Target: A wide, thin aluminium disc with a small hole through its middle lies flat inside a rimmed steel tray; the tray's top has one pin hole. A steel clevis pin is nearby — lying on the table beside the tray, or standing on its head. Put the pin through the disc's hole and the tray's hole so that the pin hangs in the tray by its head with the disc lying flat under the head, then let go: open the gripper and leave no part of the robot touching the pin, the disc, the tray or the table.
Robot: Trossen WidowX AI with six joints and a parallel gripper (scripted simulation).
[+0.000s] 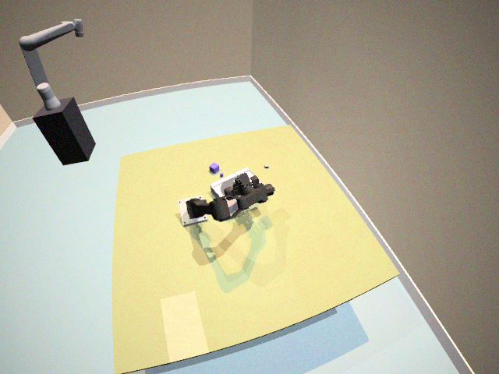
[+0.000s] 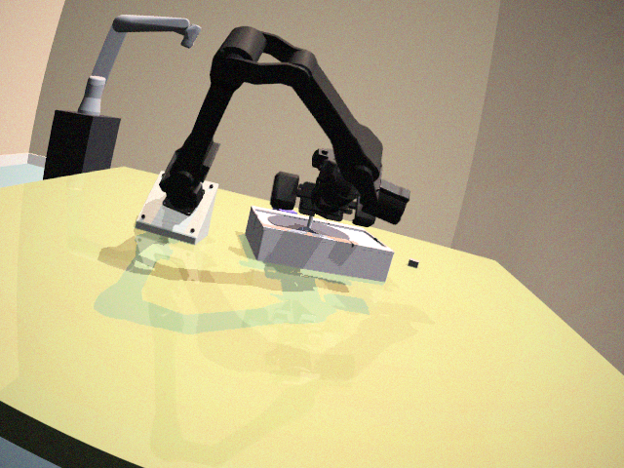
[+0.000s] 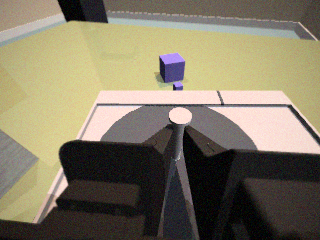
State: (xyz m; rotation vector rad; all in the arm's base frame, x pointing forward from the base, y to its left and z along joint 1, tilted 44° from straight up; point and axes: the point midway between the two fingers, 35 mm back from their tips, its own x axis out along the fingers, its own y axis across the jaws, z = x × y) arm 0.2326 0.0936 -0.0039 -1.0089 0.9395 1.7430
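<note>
My gripper tip is 10 mm above the steel clevis pin. Also, from my gripper tip: purple cube (90 mm behind, 210 mm to the left, 70 mm below); then aluminium disc (30 mm below); then rimmed steel tray (20 mm ahead, 10 mm to the left, 50 mm below).
</note>
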